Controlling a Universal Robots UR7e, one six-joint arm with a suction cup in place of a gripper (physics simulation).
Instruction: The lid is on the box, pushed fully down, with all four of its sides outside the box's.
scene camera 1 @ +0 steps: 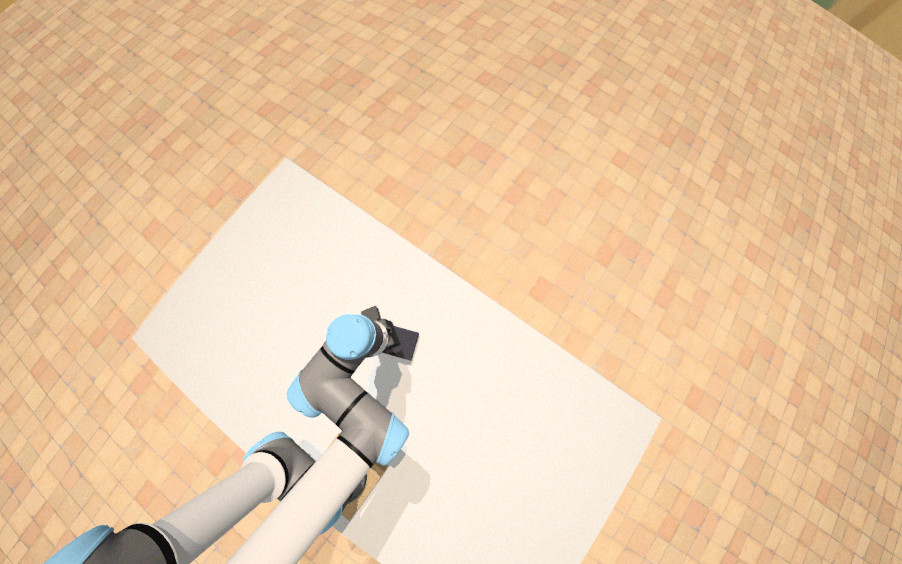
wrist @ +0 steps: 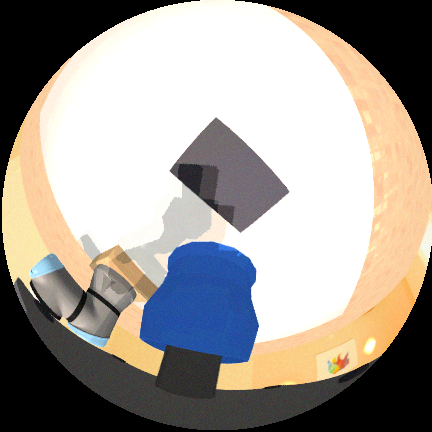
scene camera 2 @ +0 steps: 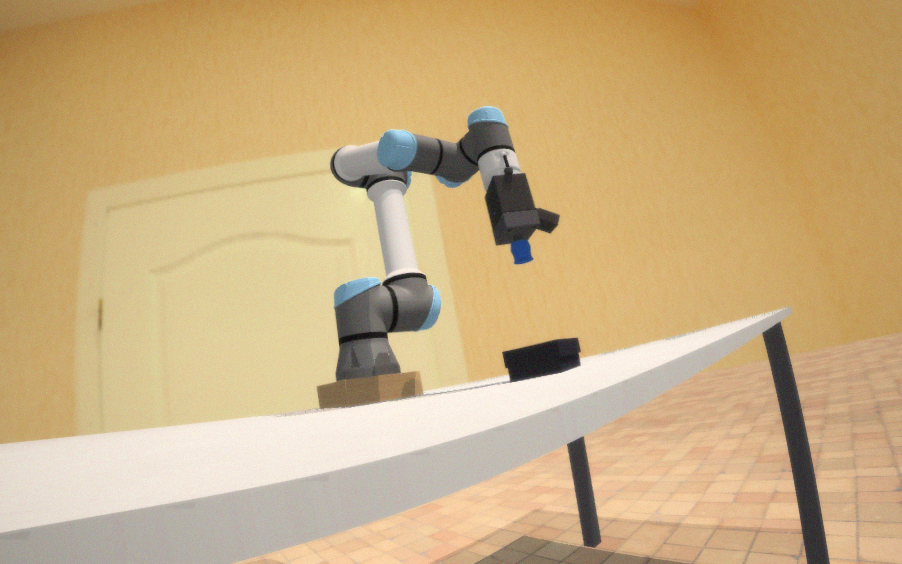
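Seen in the pictures: hand at its tool point: (wrist: 209, 276) (scene camera 2: 523, 260); arm's base at its link origin: (wrist: 115, 282) (scene camera 2: 368, 378).
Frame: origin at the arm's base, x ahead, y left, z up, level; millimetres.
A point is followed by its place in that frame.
The dark lid (scene camera 1: 408, 344) {x 417, y 142, z -4 mm} (scene camera 2: 542, 353) {x 443, y 133, z -20 mm} (wrist: 245, 165) {x 417, y 192, z -4 mm} lies on the black box (scene camera 2: 546, 370) {x 442, y 135, z -46 mm}. In scene camera 2 the lid sits level as a wider band around the box's upper part, its sides outside the visible box sides, and a lower strip of box shows beneath it. In the wrist view the lid's top is a whole grey rectangle with arm shadows on it, and it hides the box. The far sides are hidden. My blue suction cup (scene camera 2: 522, 260) (wrist: 212, 252) is off, holds nothing and hangs well above the lid, apart from it.
The box stands on the white table (scene camera 1: 505, 399) {x 511, y -205, z -54 mm} (scene camera 2: 266, 458) {x 710, y -269, z -54 mm} (wrist: 125, 90) {x 265, y 406, z -54 mm}. The arm's base stands on a wooden block (scene camera 2: 370, 390) {x 93, y -29, z -28 mm} (wrist: 125, 270) {x 81, y 38, z -14 mm} on the same table, to the left of the box in scene camera 2. A door (scene camera 2: 252, 279) is behind.
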